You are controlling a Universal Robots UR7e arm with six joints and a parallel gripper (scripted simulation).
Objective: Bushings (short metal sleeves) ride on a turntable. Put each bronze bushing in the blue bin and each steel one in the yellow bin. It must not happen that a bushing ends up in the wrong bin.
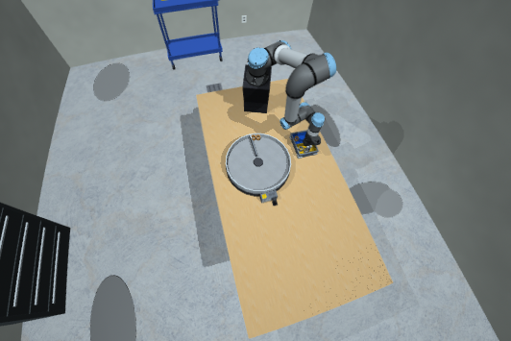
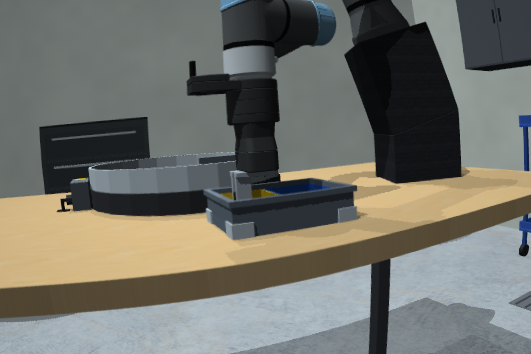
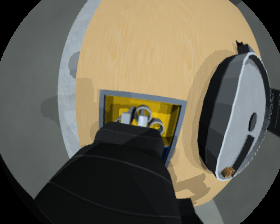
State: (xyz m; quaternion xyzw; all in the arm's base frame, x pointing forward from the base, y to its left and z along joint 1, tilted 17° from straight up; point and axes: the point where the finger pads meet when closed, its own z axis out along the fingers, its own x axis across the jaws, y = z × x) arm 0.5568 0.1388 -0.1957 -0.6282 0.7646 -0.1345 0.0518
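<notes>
The grey two-part tray lies 60 mm behind my hand and 10 mm below it. Round my hand: round grey turntable (360 mm to the right, 40 mm behind, 20 mm above).
</notes>
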